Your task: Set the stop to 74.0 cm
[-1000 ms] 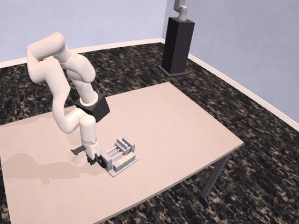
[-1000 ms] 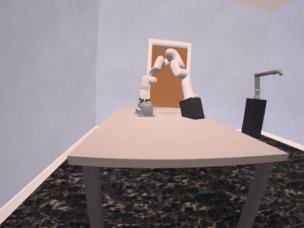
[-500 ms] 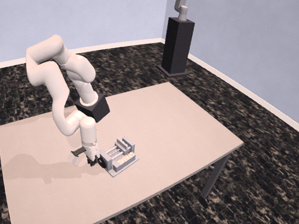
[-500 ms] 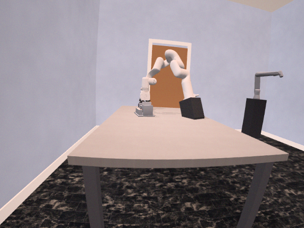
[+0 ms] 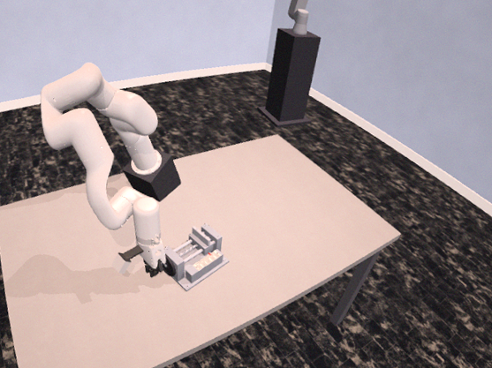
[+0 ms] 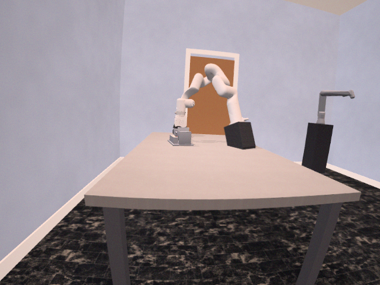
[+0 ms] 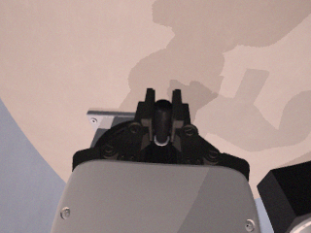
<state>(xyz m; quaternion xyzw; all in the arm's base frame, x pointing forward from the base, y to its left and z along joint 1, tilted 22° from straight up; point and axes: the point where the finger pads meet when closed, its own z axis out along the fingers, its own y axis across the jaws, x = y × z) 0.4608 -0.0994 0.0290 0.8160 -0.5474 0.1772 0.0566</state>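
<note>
Now: the black handwheel 2 cm to the left of my hand. The rest, counted from my hand: handwheel knob: 1 cm to the left; sliding stop block: 3 cm behind, 19 cm to the left, 3 cm above.
</note>
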